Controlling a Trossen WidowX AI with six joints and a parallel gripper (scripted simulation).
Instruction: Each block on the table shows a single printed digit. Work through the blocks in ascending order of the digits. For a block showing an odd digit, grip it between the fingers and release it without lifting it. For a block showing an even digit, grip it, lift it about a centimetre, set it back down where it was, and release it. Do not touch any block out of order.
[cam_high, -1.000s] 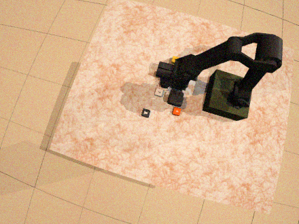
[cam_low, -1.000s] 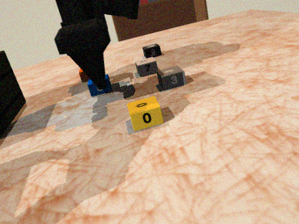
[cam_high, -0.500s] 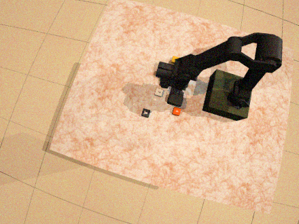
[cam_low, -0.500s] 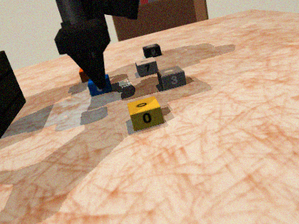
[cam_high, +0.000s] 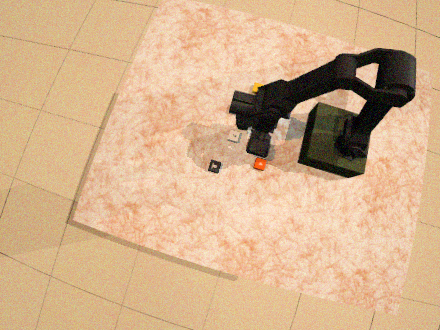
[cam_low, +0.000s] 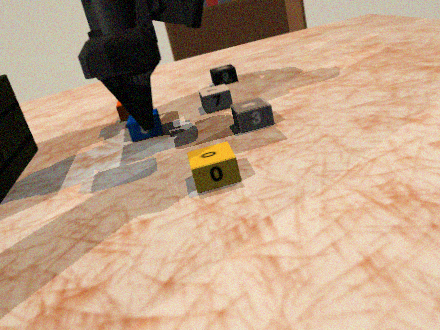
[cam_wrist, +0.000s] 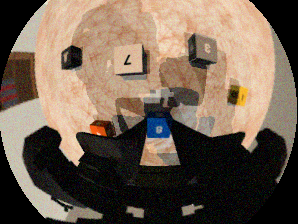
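Now: gripper tip 9 cm short of the black block and 16 cm to the right of it. Also, from my gripper tip: white block 8 cm ahead, 4 cm to the left; blue block right at my gripper tip; orange block 3 cm behind, 10 cm to the left.
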